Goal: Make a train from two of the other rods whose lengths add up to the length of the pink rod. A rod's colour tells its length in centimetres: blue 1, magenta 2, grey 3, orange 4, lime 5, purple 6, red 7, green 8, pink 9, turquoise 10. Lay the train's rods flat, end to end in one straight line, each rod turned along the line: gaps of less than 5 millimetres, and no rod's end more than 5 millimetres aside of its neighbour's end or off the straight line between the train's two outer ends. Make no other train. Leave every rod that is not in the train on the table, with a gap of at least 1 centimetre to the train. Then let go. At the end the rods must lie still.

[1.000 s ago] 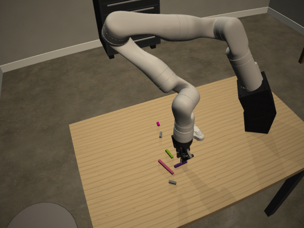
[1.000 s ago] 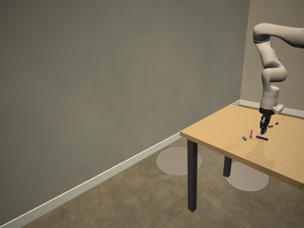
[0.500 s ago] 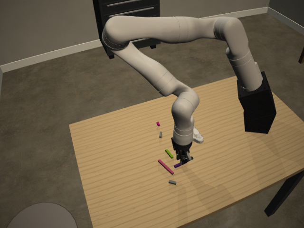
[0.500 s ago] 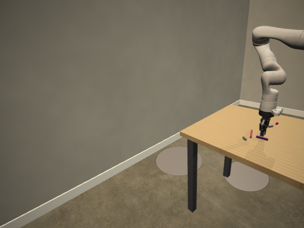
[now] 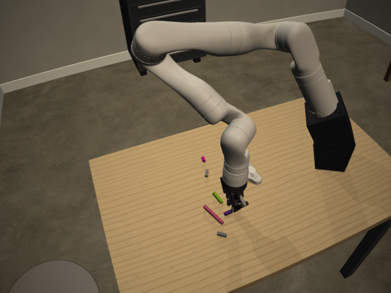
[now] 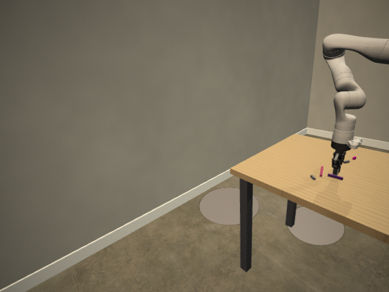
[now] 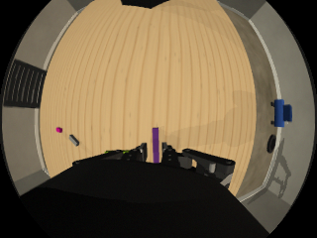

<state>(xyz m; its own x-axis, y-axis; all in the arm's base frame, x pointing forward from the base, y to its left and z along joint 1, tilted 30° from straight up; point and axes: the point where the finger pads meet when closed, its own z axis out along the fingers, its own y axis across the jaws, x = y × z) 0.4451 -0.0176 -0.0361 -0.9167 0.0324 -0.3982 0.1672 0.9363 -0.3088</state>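
My hand is 4 cm above the purple rod. Round my hand: magenta rod: 7 cm behind, 24 cm to the right, 4 cm below; then lime rod: 7 cm to the right, 4 cm below; then pink rod: 6 cm ahead, 3 cm to the right, 4 cm below.
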